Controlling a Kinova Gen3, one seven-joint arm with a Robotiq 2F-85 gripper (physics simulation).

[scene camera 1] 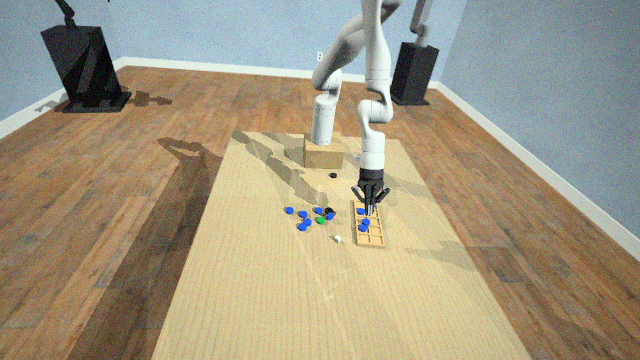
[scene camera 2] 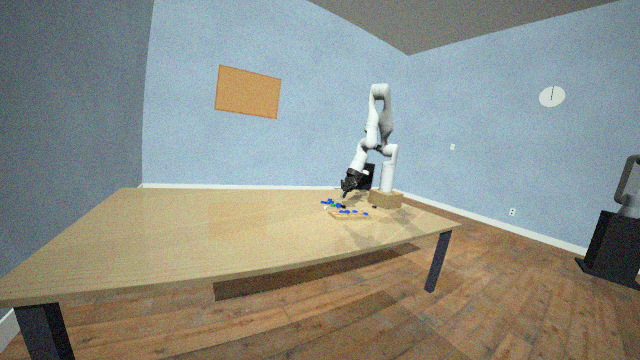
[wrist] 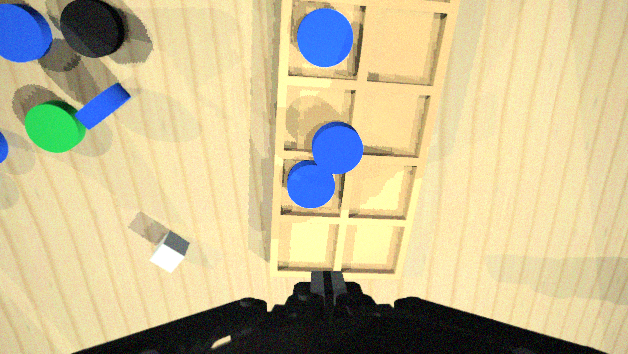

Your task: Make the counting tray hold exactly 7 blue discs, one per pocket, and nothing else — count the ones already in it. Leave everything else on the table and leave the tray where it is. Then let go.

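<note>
The counting tray (scene camera 1: 370, 245) (scene camera 2: 350, 218) (wrist: 276, 200) has two columns of pockets. In the wrist view one blue disc (wrist: 325, 37) lies in a left pocket. Another blue disc (wrist: 337, 147) rests raised across the ribs, its edge over a blue disc (wrist: 310, 185) in a left pocket nearer the fingers. A fourth blue disc (scene camera 2: 365, 214) shows at the tray's robot end in scene camera 2. My gripper (scene camera 1: 369, 213) (scene camera 2: 344, 195) (wrist: 326, 293) is shut and empty, above the tray. Several loose blue discs (scene camera 1: 289, 210) (wrist: 22, 32) lie left of it; one blue disc (wrist: 102, 106) leans on edge against the green disc.
The green disc (scene camera 1: 320, 220) (wrist: 55, 126) and a black disc (scene camera 1: 329, 211) (wrist: 92, 27) lie among the loose blue ones. A white cube (scene camera 1: 338, 239) (wrist: 170, 252) stands left of the tray. Another black disc (scene camera 1: 333, 175) lies near the robot's wooden base block (scene camera 1: 323, 157).
</note>
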